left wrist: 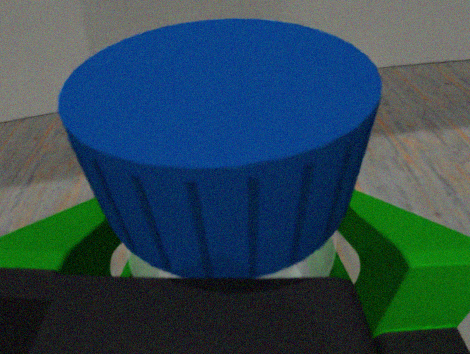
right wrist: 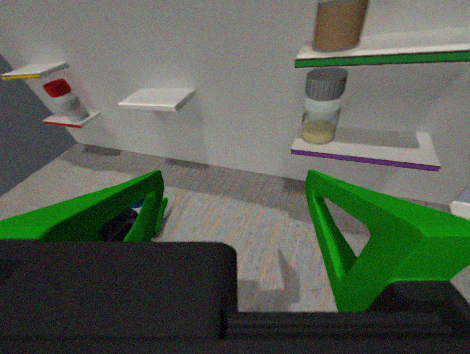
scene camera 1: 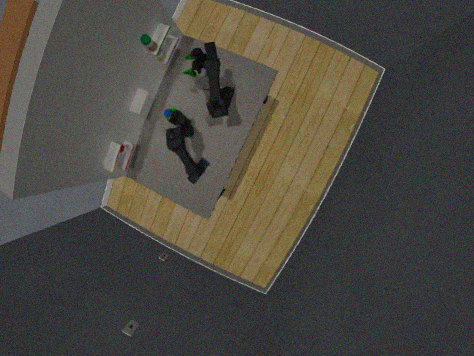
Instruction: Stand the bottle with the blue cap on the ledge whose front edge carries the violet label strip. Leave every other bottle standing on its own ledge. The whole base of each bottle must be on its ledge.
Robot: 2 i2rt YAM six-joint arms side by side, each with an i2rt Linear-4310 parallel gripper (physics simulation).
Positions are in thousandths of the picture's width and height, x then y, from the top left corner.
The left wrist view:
my left gripper: 499,504
blue-capped bottle: 488,419
